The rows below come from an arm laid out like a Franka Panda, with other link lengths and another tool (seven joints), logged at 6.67 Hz.
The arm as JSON. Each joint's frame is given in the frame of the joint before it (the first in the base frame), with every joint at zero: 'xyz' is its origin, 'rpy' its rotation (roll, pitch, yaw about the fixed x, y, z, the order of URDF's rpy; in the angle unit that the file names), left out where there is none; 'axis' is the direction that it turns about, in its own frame. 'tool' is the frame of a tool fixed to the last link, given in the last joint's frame.
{
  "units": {
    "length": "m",
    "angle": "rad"
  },
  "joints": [
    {
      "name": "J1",
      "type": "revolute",
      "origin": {
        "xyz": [
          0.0,
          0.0,
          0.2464
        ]
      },
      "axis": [
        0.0,
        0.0,
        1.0
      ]
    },
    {
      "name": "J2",
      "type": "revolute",
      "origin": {
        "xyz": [
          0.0,
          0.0,
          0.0
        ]
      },
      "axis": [
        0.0,
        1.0,
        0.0
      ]
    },
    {
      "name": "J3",
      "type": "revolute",
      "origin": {
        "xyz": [
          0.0,
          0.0,
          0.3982
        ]
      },
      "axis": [
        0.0,
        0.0,
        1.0
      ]
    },
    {
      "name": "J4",
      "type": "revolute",
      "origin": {
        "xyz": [
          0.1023,
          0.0,
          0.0
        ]
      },
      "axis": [
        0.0,
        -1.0,
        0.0
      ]
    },
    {
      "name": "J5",
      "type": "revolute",
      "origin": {
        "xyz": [
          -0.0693,
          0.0,
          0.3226
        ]
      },
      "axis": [
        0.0,
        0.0,
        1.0
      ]
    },
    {
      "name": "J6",
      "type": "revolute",
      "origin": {
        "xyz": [
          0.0,
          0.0,
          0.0
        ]
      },
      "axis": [
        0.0,
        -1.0,
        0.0
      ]
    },
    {
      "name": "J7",
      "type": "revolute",
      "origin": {
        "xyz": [
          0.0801,
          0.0,
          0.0
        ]
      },
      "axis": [
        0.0,
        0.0,
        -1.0
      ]
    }
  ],
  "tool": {
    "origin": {
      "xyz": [
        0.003,
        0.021,
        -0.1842
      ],
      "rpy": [
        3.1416,
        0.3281,
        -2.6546
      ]
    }
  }
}
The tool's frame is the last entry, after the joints.
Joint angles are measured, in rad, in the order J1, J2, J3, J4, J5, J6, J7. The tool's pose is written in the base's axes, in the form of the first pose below.
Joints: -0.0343 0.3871 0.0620 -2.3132 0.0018 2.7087 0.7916
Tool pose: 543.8, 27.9, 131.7, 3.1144, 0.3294, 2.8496
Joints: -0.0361 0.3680 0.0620 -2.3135 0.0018 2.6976 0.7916
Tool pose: 543.8, 26.8, 140.9, 3.1129, 0.3370, 2.8476
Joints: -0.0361 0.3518 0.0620 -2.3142 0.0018 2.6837 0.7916
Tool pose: 542.6, 26.7, 148.1, 3.1134, 0.3388, 2.8480
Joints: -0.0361 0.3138 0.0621 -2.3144 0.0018 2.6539 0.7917
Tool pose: 540.5, 26.6, 165.5, 3.1129, 0.3470, 2.8485
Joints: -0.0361 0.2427 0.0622 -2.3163 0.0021 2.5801 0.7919
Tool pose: 530.9, 26.3, 195.4, 3.1184, 0.3437, 2.8514
